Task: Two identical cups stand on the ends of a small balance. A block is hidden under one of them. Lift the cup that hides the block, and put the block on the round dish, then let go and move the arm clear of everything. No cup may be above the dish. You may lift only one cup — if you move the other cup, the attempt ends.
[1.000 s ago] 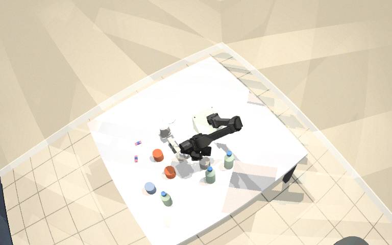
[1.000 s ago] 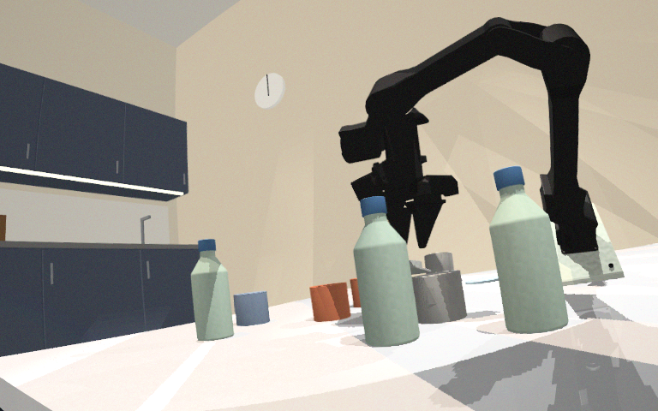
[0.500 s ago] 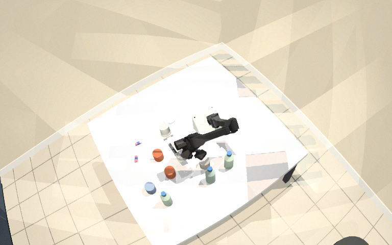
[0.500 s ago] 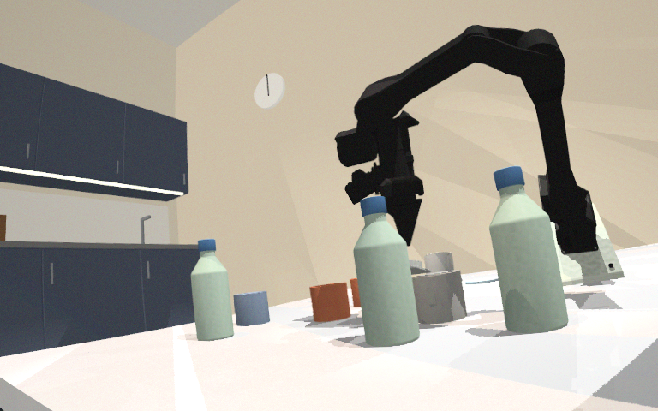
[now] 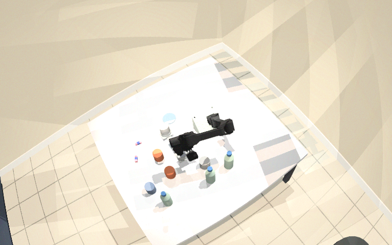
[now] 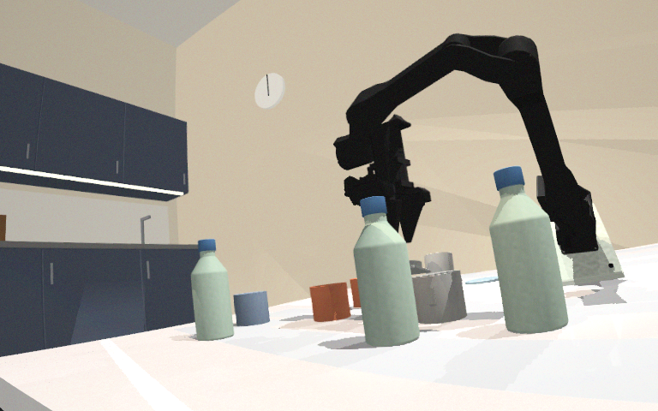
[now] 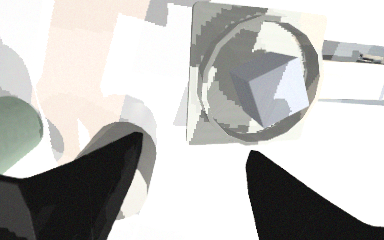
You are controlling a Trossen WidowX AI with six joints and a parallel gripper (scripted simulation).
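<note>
Now: the grey block 30 mm ahead of my gripper tip, 40 mm to the right of it and 30 mm below it. Also, from my gripper tip: blue cup 340 mm ahead, 60 mm to the left, 80 mm below; balance 30 mm ahead, 170 mm to the right, 80 mm below; grey cup 30 mm ahead, 320 mm to the right, 60 mm below.
</note>
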